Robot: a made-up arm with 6 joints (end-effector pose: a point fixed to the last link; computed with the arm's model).
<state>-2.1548 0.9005 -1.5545 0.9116 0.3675 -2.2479</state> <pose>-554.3 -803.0 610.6 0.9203 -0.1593 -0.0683 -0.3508</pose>
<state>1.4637 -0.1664 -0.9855 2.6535 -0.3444 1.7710</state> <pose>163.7 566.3 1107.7 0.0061 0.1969 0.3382 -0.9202</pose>
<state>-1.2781 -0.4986 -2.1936 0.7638 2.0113 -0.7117</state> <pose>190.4 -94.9 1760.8 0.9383 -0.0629 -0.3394 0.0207</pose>
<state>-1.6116 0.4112 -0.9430 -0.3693 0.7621 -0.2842</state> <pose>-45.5 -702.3 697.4 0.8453 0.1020 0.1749 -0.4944</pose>
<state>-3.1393 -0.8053 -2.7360 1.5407 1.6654 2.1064</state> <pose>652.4 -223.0 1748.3 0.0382 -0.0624 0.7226 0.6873</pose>
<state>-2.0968 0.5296 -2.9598 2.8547 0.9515 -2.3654</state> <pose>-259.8 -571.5 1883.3 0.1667 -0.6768 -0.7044 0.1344</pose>
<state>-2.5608 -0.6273 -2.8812 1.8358 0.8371 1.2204</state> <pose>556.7 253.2 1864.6 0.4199 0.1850 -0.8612 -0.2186</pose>
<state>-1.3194 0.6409 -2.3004 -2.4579 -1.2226 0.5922</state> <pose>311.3 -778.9 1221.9 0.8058 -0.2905 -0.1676 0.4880</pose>
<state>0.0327 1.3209 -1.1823 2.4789 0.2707 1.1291</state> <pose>528.2 -28.7 190.1 0.2278 -0.0564 -0.0221 0.9718</pose>
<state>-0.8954 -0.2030 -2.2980 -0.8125 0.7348 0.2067</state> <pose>194.4 -310.5 1931.1 0.5486 -0.5625 -0.5265 -0.3247</pose>
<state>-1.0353 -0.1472 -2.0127 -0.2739 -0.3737 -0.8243</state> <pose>231.1 -341.1 1894.4 0.3760 -0.8030 -0.4611 0.0351</pose>
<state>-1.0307 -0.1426 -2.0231 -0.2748 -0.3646 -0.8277</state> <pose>232.7 -340.7 1896.3 0.3772 -0.8028 -0.4604 0.0356</pose>
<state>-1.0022 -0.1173 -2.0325 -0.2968 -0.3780 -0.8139</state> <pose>254.9 -348.2 1889.3 0.3785 -0.7959 -0.4701 0.0471</pose>
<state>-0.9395 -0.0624 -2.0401 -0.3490 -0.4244 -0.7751</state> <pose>308.5 -362.8 1867.4 0.3791 -0.7779 -0.4954 0.0758</pose>
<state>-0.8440 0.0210 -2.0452 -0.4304 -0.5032 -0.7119</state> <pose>395.8 -373.5 1826.3 0.3780 -0.7445 -0.5361 0.1238</pose>
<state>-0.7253 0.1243 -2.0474 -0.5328 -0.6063 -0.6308</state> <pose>507.5 -364.2 1764.2 0.3734 -0.6921 -0.5880 0.1892</pose>
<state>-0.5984 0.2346 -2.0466 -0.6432 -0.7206 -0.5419</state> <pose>623.3 -326.1 1685.3 0.3643 -0.6206 -0.6422 0.2642</pose>
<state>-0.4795 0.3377 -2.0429 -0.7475 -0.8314 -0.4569</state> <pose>720.8 -265.2 1600.4 0.3513 -0.5372 -0.6886 0.3373</pose>
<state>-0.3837 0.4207 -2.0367 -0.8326 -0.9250 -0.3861</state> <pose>787.1 -200.8 1524.6 0.3377 -0.4569 -0.7209 0.3969</pose>
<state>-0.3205 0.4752 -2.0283 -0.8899 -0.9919 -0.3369</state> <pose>823.1 -151.9 1470.1 0.3271 -0.3958 -0.7389 0.4364</pose>
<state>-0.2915 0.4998 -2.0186 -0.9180 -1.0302 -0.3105</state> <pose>837.0 -127.8 1441.8 0.3215 -0.3623 -0.7470 0.4554</pose>
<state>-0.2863 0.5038 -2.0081 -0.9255 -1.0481 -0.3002</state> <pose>839.0 -123.0 1432.3 0.3201 -0.3502 -0.7502 0.4605</pose>
